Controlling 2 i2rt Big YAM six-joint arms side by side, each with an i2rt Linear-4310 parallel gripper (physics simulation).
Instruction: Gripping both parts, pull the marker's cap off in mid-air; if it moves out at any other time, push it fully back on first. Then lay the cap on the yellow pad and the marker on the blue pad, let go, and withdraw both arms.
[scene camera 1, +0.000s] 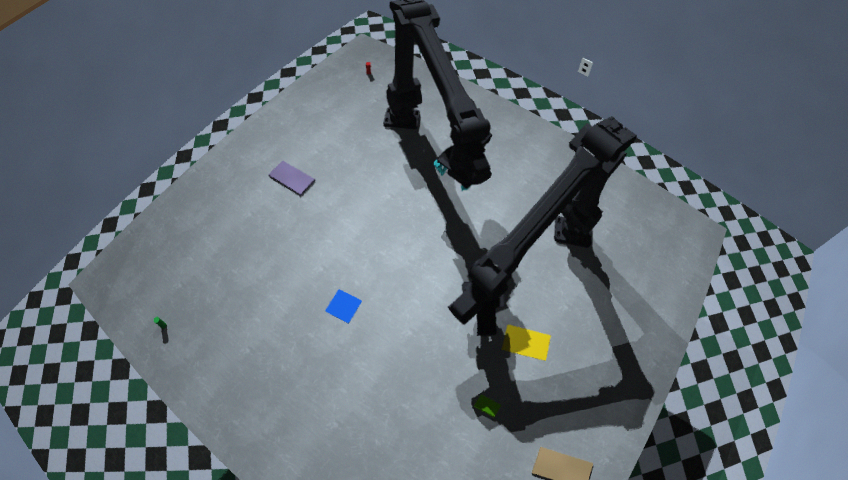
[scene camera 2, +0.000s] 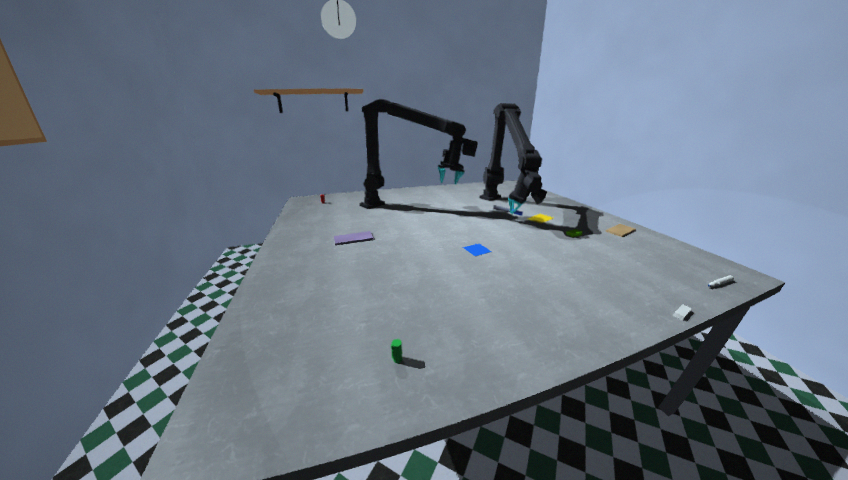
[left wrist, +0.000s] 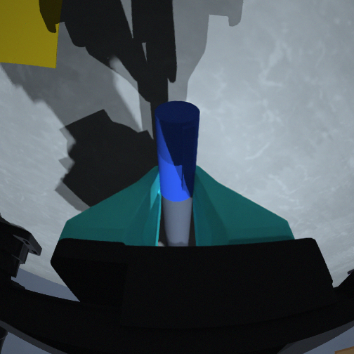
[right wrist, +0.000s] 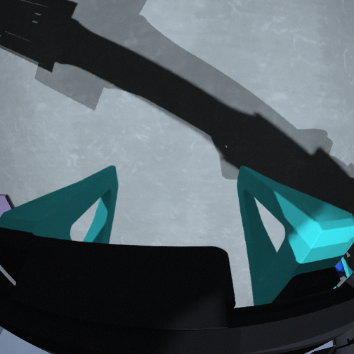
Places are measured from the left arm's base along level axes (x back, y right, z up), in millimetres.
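Where they show: left gripper, fingertip midpoint: (scene camera 2: 512, 212); right gripper, fingertip midpoint: (scene camera 1: 453, 181) (scene camera 2: 448, 183); left arm's base, link origin: (scene camera 1: 572, 233) (scene camera 2: 489, 197); right arm's base, link origin: (scene camera 1: 401, 119) (scene camera 2: 372, 205).
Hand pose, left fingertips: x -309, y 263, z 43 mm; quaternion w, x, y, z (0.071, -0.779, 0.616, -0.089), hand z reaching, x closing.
Note:
Each offset is from my left fingertips to the centre of the thing.
My left gripper (scene camera 2: 514, 209) (left wrist: 176, 174) is shut on the marker @[dy +6, dx +24, dz +8 mm] (scene camera 2: 503, 208) (left wrist: 177, 222), by the join of its grey body and blue cap (left wrist: 178, 145). The cap end points out past the fingertips; the marker is tilted slightly in scene camera 2, low over the table. Its height there is hard to tell. The arm hides the marker in scene camera 1. My right gripper (scene camera 2: 450, 177) (right wrist: 177, 174) is open and empty, higher up to the left. The yellow pad @[dy -152, dx -76, dz -43 mm] (scene camera 1: 535, 344) (scene camera 2: 540, 218) (left wrist: 25, 40) lies near the left gripper. The blue pad @[dy +360, dx -76, dz -43 mm] (scene camera 1: 343, 306) (scene camera 2: 477, 249) lies farther off.
A lime-green block @[dy -72, dx -270, dz -36 mm] (scene camera 1: 486, 406) (scene camera 2: 573, 233) and a tan block @[dy -295, dx -405, dz -39 mm] (scene camera 1: 562, 463) (scene camera 2: 621, 230) lie beyond the yellow pad. A purple block @[dy +659, dx +315, dz -39 mm] (scene camera 1: 291, 177) (scene camera 2: 354, 237), a green cylinder @[dy +874, dx -276, dz -19 mm] (scene camera 1: 160, 322) (scene camera 2: 396, 350) and a red one @[dy +557, dx +889, dz -19 mm] (scene camera 1: 368, 68) (scene camera 2: 322, 198) are on the table.

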